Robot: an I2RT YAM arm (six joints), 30 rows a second.
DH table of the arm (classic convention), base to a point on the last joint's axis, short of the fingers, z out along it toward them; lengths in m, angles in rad. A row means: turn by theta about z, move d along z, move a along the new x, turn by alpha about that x. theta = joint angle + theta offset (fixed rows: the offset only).
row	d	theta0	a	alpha
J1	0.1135	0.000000	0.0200	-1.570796
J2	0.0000	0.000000	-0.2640	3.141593
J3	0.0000	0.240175	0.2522	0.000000
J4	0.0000	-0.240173	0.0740	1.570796
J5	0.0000	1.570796	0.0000	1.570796
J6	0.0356	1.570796	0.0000	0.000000
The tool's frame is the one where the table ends.
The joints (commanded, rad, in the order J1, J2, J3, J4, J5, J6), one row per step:
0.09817 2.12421 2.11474 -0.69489 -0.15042 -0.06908
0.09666 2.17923 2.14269 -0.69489 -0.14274 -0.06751
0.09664 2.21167 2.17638 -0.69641 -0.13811 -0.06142
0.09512 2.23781 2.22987 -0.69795 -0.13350 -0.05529
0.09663 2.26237 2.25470 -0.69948 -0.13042 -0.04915
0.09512 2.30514 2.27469 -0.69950 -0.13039 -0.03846
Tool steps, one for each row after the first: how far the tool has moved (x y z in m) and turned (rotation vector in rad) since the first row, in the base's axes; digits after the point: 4 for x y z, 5 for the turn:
0.0117 0.0001 -0.0169 -0.00652 0.02679 -0.00832
0.0186 0.0006 -0.0216 -0.00514 0.02807 -0.01579
0.0245 0.0002 -0.0170 -0.00090 0.00341 -0.02478
0.0294 0.0014 -0.0211 0.00150 0.00575 -0.02956
0.0376 0.0014 -0.0360 0.00676 0.03067 -0.03807

